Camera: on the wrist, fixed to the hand. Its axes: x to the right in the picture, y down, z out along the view.
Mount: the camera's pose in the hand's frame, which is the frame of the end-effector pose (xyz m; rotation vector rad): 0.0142 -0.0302 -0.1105 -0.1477 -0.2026 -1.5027
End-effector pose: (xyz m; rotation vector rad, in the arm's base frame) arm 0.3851 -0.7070 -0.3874 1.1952 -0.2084 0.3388
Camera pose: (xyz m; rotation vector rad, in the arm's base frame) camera 0.4072 -0.6115 -0.4484 0.9528 0.4975 -1.0900
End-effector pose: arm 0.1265 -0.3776 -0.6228 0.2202 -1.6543 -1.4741
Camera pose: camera 0.1825 -0.4740 -0.6528 -1.2536 1.2214 2.2628
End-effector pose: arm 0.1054 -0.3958 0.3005 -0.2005 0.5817 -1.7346
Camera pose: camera 0.0277 -0.3750 0.2177 1.0423 -0.3570 2.8242
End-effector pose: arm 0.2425 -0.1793 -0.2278 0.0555 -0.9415 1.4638
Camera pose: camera 0.3212 -0.1108 -0.2773 0.6594 -0.8054 -0.0070
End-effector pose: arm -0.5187 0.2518 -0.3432 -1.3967 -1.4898 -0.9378
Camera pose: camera -0.5382 0.1507 -0.2909 0.1907 2.5457 1.7059
